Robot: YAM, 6 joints.
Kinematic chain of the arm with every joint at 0, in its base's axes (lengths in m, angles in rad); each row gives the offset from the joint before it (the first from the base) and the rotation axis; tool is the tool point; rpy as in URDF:
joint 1: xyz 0 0 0.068 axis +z
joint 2: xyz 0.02 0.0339 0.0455 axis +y
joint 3: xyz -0.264 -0.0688 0 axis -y
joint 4: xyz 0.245 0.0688 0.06 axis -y
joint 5: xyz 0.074 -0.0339 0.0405 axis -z
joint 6: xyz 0.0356 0 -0.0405 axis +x
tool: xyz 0 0 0 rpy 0 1.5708 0
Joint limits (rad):
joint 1: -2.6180..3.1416
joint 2: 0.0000..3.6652
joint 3: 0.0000..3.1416
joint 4: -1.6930..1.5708
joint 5: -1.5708..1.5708
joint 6: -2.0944..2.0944
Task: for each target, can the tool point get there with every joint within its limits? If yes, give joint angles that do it. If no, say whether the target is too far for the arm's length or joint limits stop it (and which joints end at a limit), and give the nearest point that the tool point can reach.
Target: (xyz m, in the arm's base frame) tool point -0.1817 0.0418 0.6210
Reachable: yes | joints -0.0507 0.7317 2.2219 -0.3011 -1.1521 1.0417
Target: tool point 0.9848 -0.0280 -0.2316
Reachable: no: too far | nearest point 0.6091 -0.0173 -0.0972 | short by 0.399 m
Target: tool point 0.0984 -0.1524 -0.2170
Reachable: yes | joints -0.9571 3.0926 1.0726 -0.0287 0.2076 -0.8197
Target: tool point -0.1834 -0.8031 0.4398
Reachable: no: too far | nearest point -0.1336 -0.5848 0.3489 | short by 0.242 m
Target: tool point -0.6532 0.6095 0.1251
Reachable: no: too far | nearest point -0.4722 0.4406 0.1218 | short by 0.248 m
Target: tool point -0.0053 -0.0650 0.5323
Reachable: yes | joints 1.6489 0.4091 1.4191 -0.2500 -0.2966 0.4164
